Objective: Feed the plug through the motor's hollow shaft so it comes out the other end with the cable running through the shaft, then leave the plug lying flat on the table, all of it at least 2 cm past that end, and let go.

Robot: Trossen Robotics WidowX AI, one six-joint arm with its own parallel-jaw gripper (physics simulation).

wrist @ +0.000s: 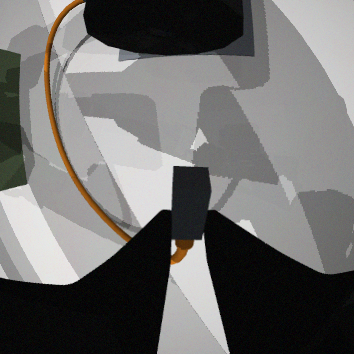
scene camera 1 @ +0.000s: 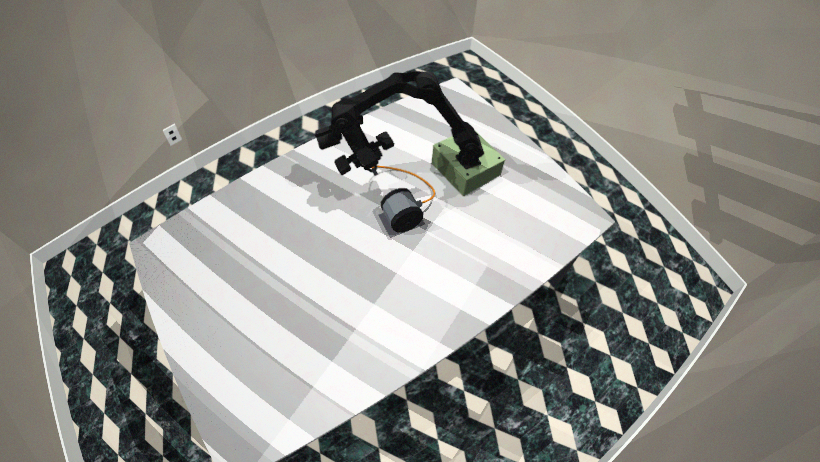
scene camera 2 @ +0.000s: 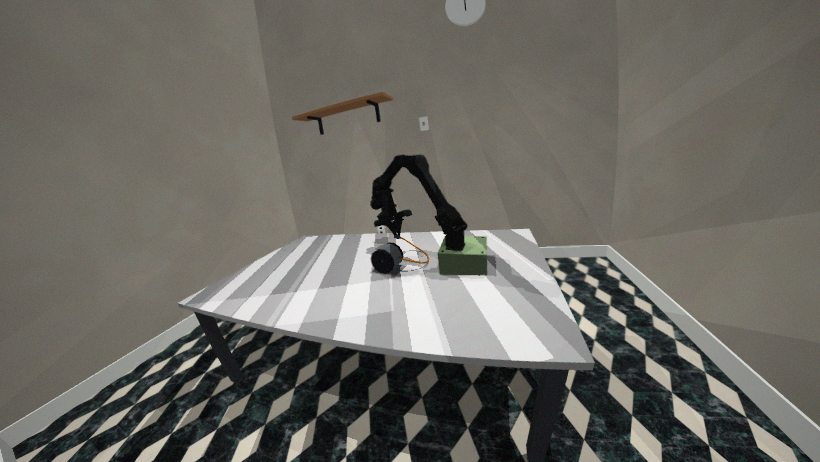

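Where they show: gripper, between the fingertips: [wrist: 187, 219] [scene camera 1: 373, 170] [scene camera 2: 397, 236]; arm's base, origin of its link: [scene camera 1: 468, 159] [scene camera 2: 455, 246].
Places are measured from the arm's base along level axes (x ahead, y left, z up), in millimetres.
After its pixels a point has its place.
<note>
The grey motor with dark end faces [scene camera 1: 399, 202] {x 287, y 57, z 14 mm} [scene camera 2: 387, 258] {x 246, y 102, z -16 mm} [wrist: 165, 25] {x 272, y 16, z -46 mm} lies on its side in a cradle on the table [scene camera 1: 275, 298] {x 739, y 120, z -88 mm} [scene camera 2: 355, 309] {x 250, y 344, z -88 mm}. Its shaft opening cannot be made out. An orange cable [scene camera 1: 425, 181] {x 135, y -38, z -79 mm} [scene camera 2: 417, 245] {x 224, y -149, z -70 mm} [wrist: 48, 75] {x 139, y 9, z -70 mm} leaves the motor's side and loops round to the plug. My gripper [scene camera 1: 374, 170] {x 294, y -98, z 5 mm} [scene camera 2: 397, 235] {x 294, y -98, z 5 mm} [wrist: 187, 219] {x 294, y -98, z 5 mm} is shut on the dark rectangular plug [wrist: 191, 200] {x 298, y -87, z 14 mm} and holds it above the table, behind the motor as scene camera 1 sees it. In the wrist view the plug points toward the motor's near end face, with a gap between them.
The green base block [scene camera 1: 470, 175] {x 31, y 59, z 0 mm} [scene camera 2: 462, 264] {x -36, y 59, z -45 mm} [wrist: 10, 120] {x 64, y -27, z -72 mm} of the arm stands on the table, on the cable's side of the motor. The cable loop lies between the block and the motor. A wall shelf [scene camera 2: 344, 106] hangs far behind the table.
</note>
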